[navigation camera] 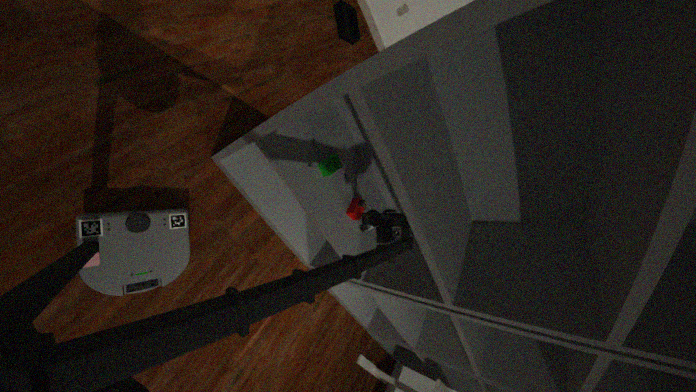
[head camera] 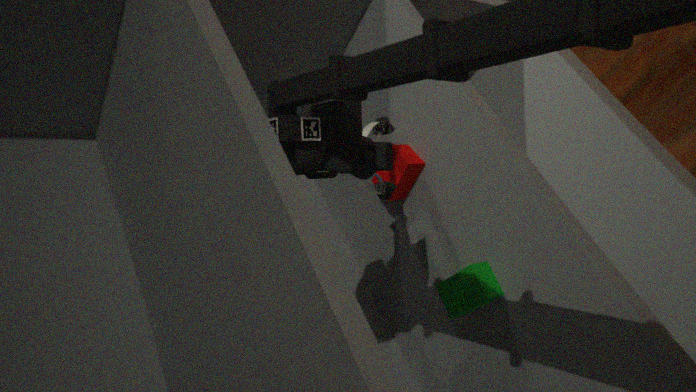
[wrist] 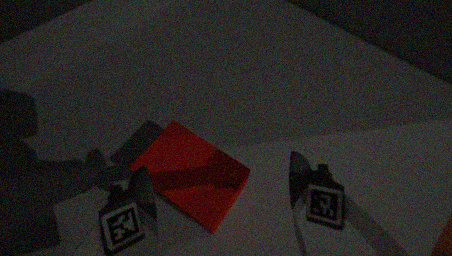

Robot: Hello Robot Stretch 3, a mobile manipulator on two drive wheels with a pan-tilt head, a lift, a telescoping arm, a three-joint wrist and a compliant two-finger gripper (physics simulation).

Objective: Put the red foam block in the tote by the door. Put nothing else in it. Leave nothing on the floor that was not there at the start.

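Frame: origin at the robot's base, x ahead, y left, z up, level; metres.
Seen in the pictures: gripper, fingertip midpoint: (navigation camera: pixel 361 215); robot's base, origin of the base link: (navigation camera: pixel 138 221).
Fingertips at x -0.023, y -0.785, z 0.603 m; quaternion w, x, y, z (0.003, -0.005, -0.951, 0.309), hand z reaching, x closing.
Observation:
Pixels of each thing's middle, then the offset from my fingertips to it.
- red foam block, body centre: (head camera: pixel 397 172) (navigation camera: pixel 356 209) 0.027 m ahead, 0.019 m right, 0.046 m down
- green block, body centre: (head camera: pixel 468 289) (navigation camera: pixel 330 165) 0.232 m ahead, 0.142 m left, 0.046 m down
- dark object, body centre: (navigation camera: pixel 347 23) 1.707 m ahead, 0.614 m right, 0.552 m down
The red foam block (head camera: pixel 410 167) (navigation camera: pixel 355 209) (wrist: pixel 195 172) lies in a compartment of a grey shelf unit (head camera: pixel 300 225) (navigation camera: pixel 325 95). My gripper (head camera: pixel 383 156) (navigation camera: pixel 363 216) (wrist: pixel 221 178) is open inside the same compartment, close to the block. In the wrist view the block shows between the two fingertips, nearer the left one, with a gap to the right one. One fingertip overlaps the block in the head view; whether it touches cannot be told. The tote by the door cannot be made out in these views.
A green block (head camera: pixel 470 290) (navigation camera: pixel 330 165) lies in the same compartment. Compartment walls and dividers stand close around the wrist. My base (navigation camera: pixel 145 250) stands on the wooden floor beside the shelf. A dark object (navigation camera: pixel 346 22) is on the floor near a white piece (navigation camera: pixel 415 20).

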